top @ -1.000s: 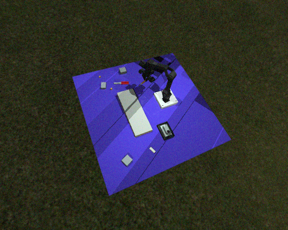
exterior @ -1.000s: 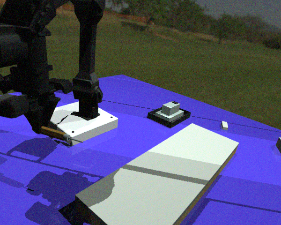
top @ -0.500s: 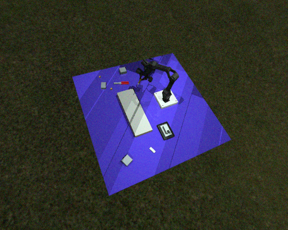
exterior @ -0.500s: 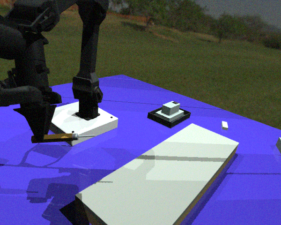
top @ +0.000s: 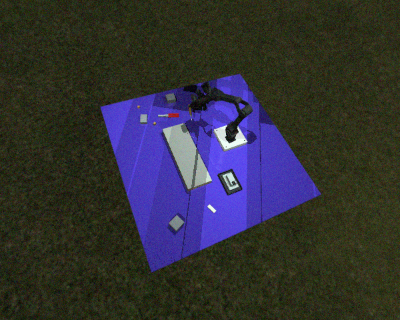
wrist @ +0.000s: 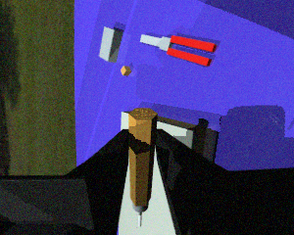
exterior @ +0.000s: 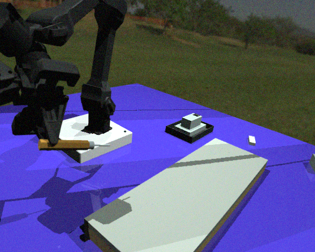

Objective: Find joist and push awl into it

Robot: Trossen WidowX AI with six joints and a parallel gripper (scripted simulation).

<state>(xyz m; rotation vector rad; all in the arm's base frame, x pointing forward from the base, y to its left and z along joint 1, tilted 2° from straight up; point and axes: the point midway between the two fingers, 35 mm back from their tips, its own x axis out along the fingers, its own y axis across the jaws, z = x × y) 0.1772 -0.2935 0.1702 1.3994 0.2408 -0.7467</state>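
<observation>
Now: gripper tip 20 mm short of the awl, 50 mm to the right of it and 10 mm above it. From my gripper tip the other things lie so: small white block (200 mm ahead, 700 mm to the left, 170 mm below); tray (10 mm behind, 600 mm to the left, 160 mm below); stud finder (10 mm behind, 620 mm to the left, 130 mm below).
</observation>
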